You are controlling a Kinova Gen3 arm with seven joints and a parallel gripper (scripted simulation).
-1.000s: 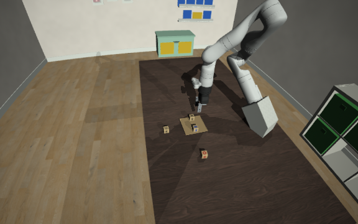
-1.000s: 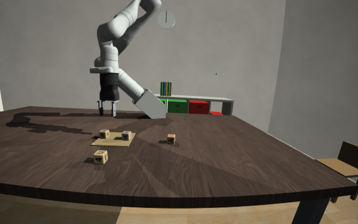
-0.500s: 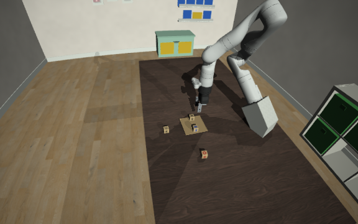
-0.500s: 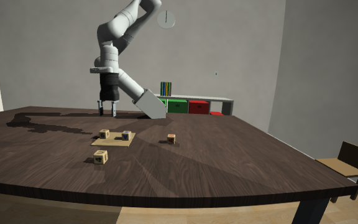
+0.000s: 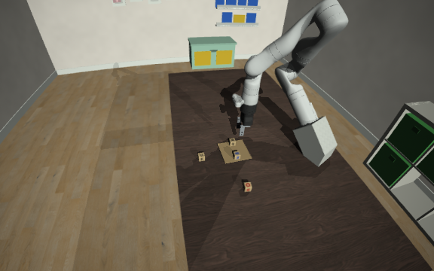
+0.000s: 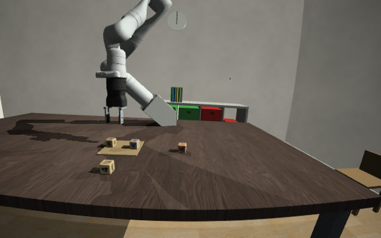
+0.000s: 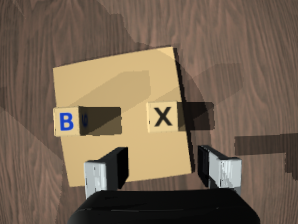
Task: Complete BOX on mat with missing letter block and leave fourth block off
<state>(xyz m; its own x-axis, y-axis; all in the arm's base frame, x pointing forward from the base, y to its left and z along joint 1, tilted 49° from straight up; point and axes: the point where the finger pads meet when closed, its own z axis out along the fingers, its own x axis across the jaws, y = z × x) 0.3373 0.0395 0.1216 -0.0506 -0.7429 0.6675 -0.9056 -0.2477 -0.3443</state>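
The o block is 40 mm ahead of my hand, 280 mm to the left of it and 90 mm below it. Also, from my hand: tan mat: 30 mm ahead, 50 mm to the left, 110 mm below; x block: 30 mm ahead, 90 mm below; b block: 30 mm ahead, 90 mm to the left, 90 mm below.
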